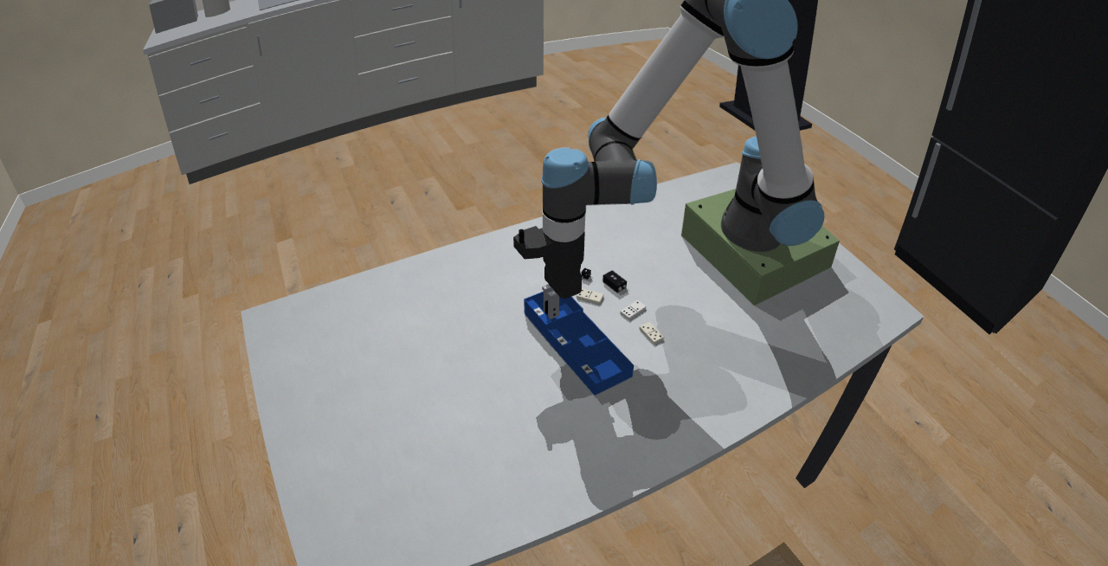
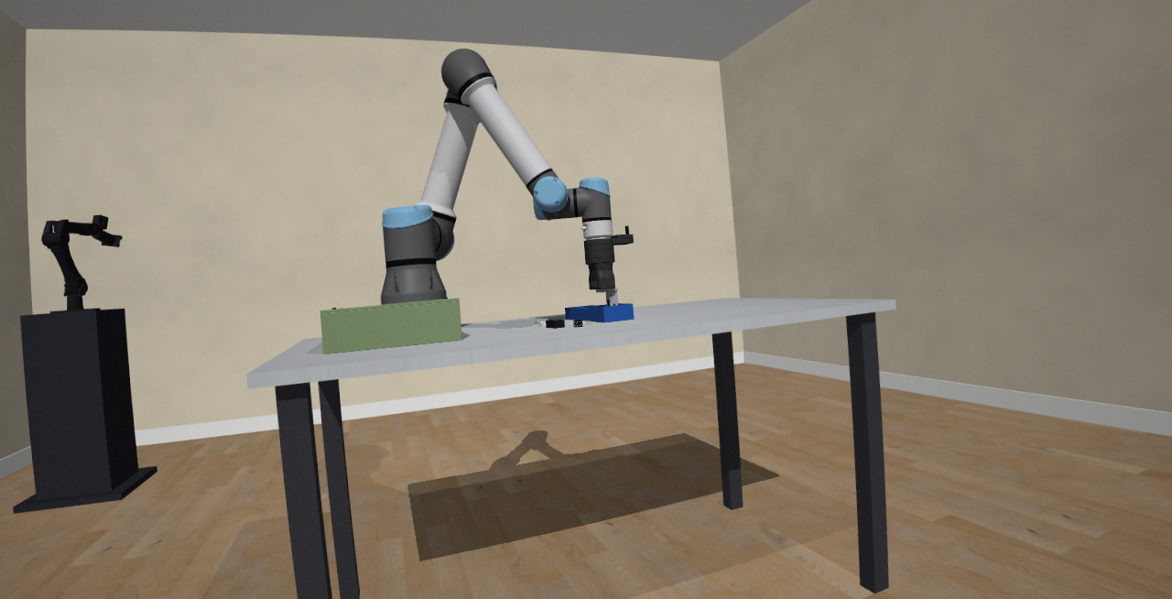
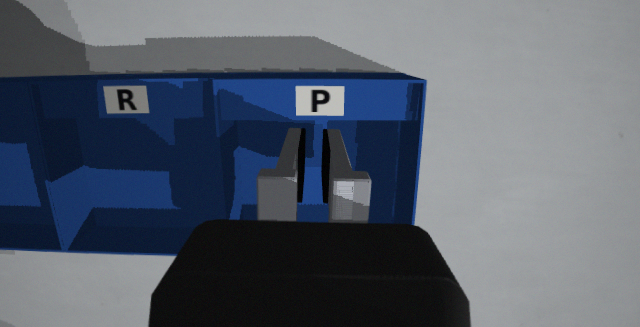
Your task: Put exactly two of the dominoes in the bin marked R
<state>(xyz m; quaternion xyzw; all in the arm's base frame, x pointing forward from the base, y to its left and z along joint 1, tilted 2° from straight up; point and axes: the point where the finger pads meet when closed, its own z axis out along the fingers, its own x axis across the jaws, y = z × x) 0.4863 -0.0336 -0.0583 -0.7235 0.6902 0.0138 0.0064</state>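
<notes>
The blue three-compartment bin is 8 cm to the left of my hand, 2 cm below it and 1 cm behind it. Round my hand: black block (17 cm behind, 3 cm to the right, 3 cm below); small black die (13 cm behind, 9 cm to the right, 3 cm below).
</notes>
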